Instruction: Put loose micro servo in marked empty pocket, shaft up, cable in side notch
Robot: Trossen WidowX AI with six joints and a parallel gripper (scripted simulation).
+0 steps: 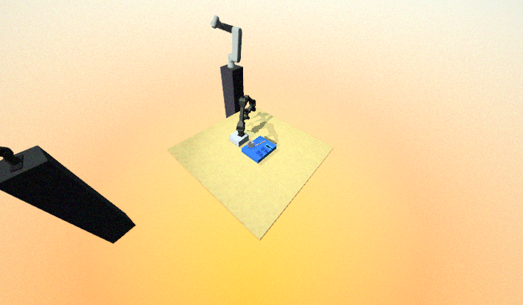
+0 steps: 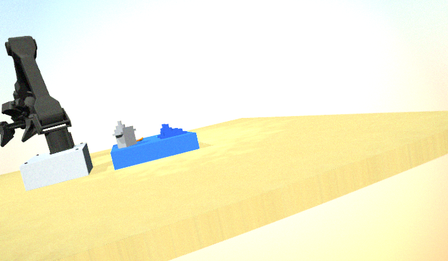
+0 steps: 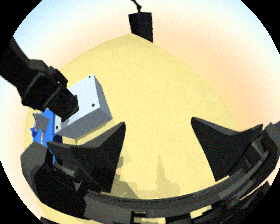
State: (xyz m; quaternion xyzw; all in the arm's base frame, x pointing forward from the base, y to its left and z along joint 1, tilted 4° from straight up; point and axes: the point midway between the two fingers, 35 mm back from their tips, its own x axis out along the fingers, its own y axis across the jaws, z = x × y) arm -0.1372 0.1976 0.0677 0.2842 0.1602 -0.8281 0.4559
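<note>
My gripper tip is 370 mm short of the blue deck, 180 mm to the left of it and 100 mm above it.
</note>
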